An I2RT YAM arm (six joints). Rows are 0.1 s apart.
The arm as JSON. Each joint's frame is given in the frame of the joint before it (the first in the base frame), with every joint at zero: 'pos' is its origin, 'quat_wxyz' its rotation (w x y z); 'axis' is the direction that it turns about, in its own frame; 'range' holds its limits. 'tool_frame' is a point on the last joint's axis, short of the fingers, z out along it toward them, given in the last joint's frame.
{
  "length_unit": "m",
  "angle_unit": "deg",
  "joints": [
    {
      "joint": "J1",
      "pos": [
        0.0,
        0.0,
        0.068
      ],
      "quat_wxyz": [
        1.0,
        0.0,
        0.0,
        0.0
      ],
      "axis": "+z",
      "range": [
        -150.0,
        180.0
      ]
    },
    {
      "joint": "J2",
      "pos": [
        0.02,
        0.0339,
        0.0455
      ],
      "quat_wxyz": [
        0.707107,
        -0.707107,
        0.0,
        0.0
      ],
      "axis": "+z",
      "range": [
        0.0,
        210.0
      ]
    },
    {
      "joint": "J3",
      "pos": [
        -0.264,
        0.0,
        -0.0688
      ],
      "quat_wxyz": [
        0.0,
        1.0,
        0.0,
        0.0
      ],
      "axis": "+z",
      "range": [
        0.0,
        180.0
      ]
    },
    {
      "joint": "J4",
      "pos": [
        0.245,
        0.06,
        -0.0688
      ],
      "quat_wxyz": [
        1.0,
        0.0,
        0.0,
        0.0
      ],
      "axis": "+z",
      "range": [
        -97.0,
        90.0
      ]
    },
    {
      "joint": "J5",
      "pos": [
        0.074,
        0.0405,
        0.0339
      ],
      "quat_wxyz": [
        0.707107,
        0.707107,
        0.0,
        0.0
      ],
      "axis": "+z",
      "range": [
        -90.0,
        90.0
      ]
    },
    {
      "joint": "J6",
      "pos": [
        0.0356,
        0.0,
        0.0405
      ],
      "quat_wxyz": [
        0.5,
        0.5,
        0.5,
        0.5
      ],
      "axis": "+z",
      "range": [
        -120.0,
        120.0
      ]
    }
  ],
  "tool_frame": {
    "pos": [
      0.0,
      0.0,
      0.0
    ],
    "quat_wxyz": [
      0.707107,
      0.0,
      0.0,
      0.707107
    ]
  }
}
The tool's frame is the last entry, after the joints.
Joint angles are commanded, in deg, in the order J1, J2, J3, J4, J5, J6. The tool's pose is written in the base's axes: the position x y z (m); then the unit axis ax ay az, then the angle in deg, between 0 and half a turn. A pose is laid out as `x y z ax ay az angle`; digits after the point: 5 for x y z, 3 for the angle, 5 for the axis.
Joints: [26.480 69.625 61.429 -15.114 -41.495 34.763]
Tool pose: 0.23258 0.14221 0.34561 -0.14406 0.82927 0.53996 146.091
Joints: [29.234 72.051 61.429 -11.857 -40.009 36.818]
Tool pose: 0.23672 0.15871 0.33974 -0.14390 0.82578 0.54532 147.144
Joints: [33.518 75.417 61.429 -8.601 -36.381 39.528]
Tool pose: 0.23891 0.18357 0.32856 -0.13660 0.82890 0.54247 148.778
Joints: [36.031 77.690 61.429 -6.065 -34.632 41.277]
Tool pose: 0.23982 0.19945 0.32119 -0.13390 0.82838 0.54392 149.775
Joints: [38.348 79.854 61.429 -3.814 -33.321 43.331]
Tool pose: 0.23956 0.21445 0.31359 -0.12915 0.82748 0.54644 151.236
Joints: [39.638 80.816 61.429 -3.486 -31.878 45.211]
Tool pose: 0.23823 0.22176 0.30887 -0.11603 0.83158 0.54316 152.458
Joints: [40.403 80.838 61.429 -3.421 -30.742 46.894]
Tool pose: 0.23599 0.22476 0.30872 -0.10379 0.83332 0.54296 152.989
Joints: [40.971 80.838 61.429 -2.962 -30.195 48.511]
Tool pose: 0.23430 0.22718 0.30943 -0.09441 0.83214 0.54648 153.487
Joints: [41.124 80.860 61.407 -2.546 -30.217 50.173]
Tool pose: 0.23394 0.22803 0.30989 -0.08428 0.83027 0.55096 154.243
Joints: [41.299 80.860 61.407 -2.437 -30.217 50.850]
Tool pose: 0.23329 0.22879 0.31007 -0.08083 0.82947 0.55267 154.639
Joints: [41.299 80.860 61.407 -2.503 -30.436 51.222]
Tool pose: 0.23313 0.22881 0.30999 -0.07902 0.82905 0.55356 155.042
